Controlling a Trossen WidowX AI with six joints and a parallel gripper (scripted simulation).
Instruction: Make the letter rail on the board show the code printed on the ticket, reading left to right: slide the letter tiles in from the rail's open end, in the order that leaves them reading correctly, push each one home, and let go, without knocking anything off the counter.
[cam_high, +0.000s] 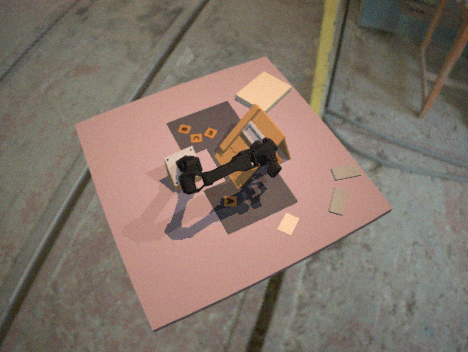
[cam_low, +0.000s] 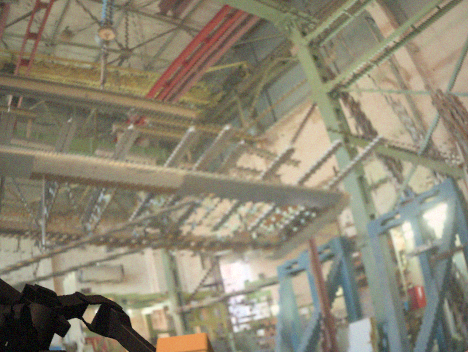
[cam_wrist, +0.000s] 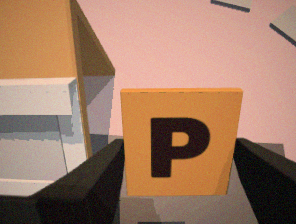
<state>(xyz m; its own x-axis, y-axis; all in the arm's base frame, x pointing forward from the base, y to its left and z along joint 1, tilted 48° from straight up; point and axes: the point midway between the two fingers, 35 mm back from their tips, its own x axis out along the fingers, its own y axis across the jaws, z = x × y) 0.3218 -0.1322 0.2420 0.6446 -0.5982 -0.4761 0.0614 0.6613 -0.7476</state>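
The white ticket lies 5 cm behind my gripper tip, 12 cm to the left of it and 7 cm below it. Also, from my gripper tip: orange tile: right at my gripper tip; cream slab: 35 cm ahead, 52 cm to the left, 16 cm below.
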